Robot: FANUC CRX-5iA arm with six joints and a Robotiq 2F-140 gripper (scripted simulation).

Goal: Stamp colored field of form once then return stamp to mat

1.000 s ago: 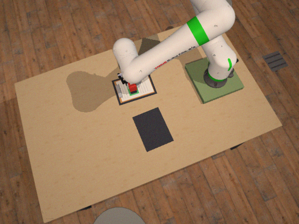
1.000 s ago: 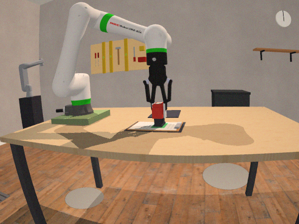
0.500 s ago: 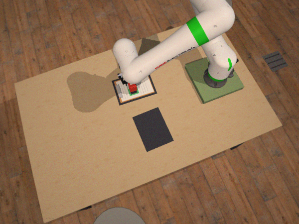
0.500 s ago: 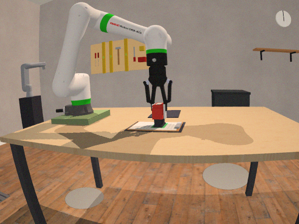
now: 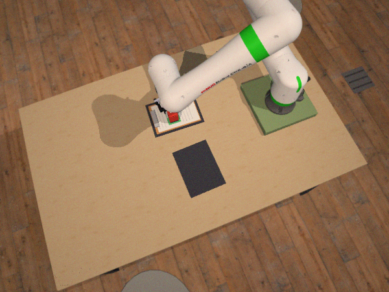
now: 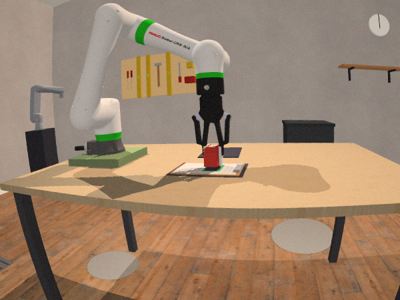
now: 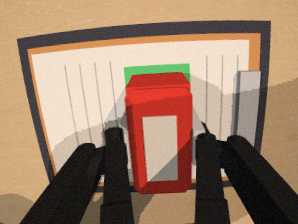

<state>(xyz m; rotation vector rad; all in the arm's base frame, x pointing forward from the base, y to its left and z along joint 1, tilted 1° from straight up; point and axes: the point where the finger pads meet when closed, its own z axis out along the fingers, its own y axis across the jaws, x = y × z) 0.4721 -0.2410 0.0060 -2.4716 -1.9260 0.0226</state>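
My hand is 10 mm above the red stamp. Round my hand: mat: 40 mm ahead, 300 mm to the left, 40 mm below; then clipboard: 10 mm to the right, 40 mm below.
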